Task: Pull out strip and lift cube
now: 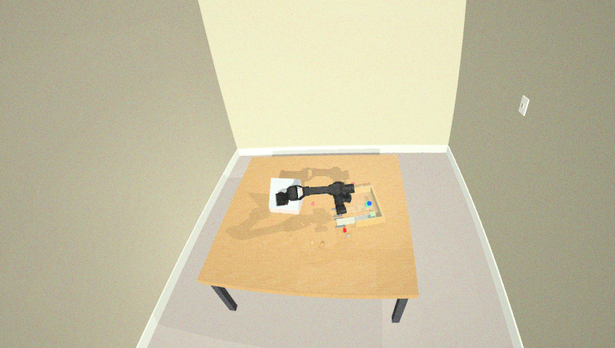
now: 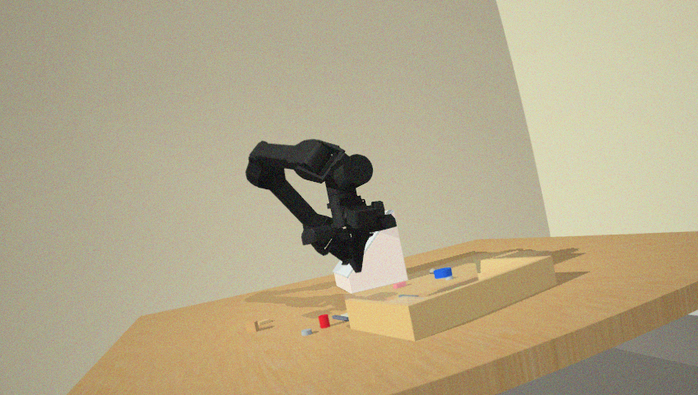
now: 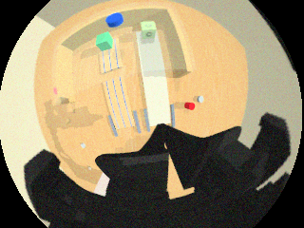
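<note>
The light green labelled cube lies 210 mm ahead of my gripper tip, 30 mm to the left of it and 60 mm below it. Also, from my gripper tip: tan cube (100 mm behind, 220 mm to the right, 70 mm below); then blue disc (180 mm ahead, 90 mm to the left, 10 mm below); then red cylinder (30 mm ahead, 90 mm to the right, 70 mm below).
</note>
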